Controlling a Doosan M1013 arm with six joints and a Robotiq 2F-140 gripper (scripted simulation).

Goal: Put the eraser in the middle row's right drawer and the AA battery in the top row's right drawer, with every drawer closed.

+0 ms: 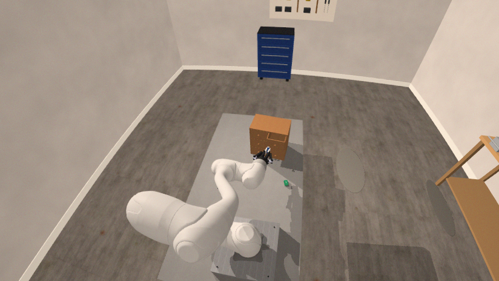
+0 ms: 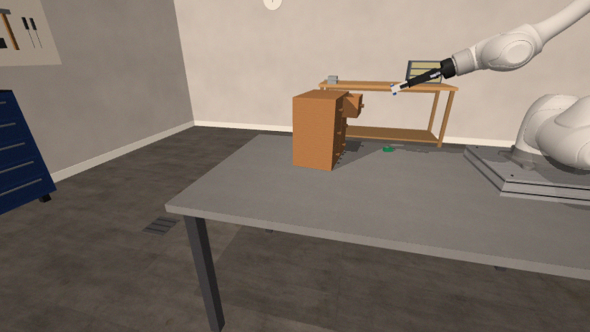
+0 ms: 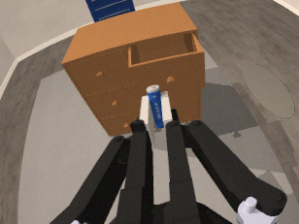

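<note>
Now: the blue AA battery 2 cm ahead of my hand, 1 cm to the right of it and 1 cm below it.
</note>
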